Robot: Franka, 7 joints.
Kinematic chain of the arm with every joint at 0, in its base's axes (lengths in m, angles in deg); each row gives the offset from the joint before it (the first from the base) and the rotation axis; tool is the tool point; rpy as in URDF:
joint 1: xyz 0 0 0.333 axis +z
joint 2: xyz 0 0 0 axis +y
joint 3: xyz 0 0 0.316 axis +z
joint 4: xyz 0.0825 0 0 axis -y
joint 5: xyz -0.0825 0 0.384 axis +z
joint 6: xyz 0 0 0 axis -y
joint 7: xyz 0.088 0 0 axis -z
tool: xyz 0 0 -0.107 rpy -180 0 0
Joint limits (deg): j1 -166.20..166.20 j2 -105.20..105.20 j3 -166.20..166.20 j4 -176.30..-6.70 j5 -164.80..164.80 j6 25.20..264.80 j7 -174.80..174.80
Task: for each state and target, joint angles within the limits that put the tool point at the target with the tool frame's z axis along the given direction. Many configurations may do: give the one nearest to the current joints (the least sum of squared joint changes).
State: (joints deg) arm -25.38 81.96 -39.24 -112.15 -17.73 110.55 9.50
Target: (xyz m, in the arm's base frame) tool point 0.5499 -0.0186 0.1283 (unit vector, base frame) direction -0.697 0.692 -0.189
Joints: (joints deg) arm -17.19 49.80 8.46 -92.15 32.63 71.57 9.50
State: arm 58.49 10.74 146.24 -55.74 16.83 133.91 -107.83
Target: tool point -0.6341 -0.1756 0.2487 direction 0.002 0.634 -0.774
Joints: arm 52.66 -42.92 139.09 -95.52 -12.09 117.07 -107.83
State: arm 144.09 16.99 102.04 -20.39 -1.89 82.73 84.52
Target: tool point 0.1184 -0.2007 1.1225 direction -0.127 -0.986 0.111
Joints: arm 154.89 -10.97 106.43 -6.82 -0.14 106.42 84.52
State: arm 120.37 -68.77 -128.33 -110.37 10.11 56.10 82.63
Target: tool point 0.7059 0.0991 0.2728 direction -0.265 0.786 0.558
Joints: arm 141.09 -85.68 -108.97 -70.42 46.14 89.44 82.63
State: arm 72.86 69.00 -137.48 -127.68 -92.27 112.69 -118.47
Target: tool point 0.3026 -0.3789 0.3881 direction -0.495 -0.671 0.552
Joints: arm 42.99 63.20 -91.75 -136.68 -76.83 118.31 -118.47
